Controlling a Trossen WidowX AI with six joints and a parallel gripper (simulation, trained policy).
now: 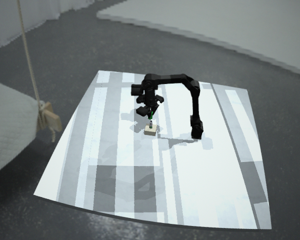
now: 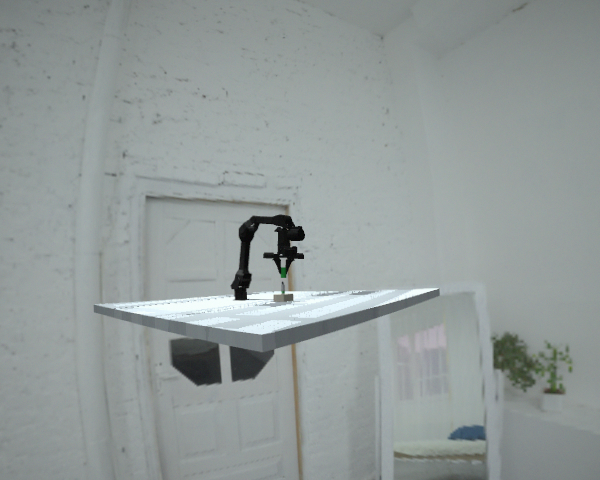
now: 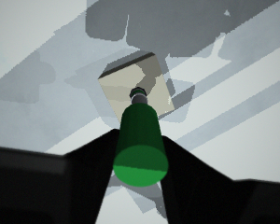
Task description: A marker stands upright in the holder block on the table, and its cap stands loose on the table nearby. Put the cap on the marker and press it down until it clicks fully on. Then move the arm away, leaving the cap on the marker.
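My gripper tip is 110 mm above the holder block. Round my gripper tip: green cap: 10 mm above.
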